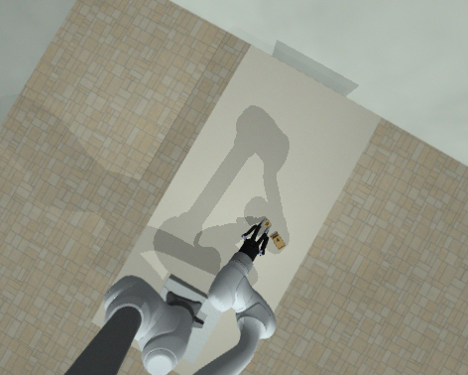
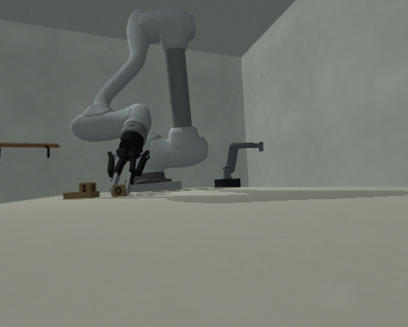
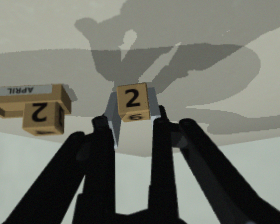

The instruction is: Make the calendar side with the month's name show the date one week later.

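The tray lies 100 mm to the right of my hand, 50 mm behind it and 30 mm below it. Round my hand: wooden cube: 20 mm below, 20 mm ahead, 10 mm to the right.
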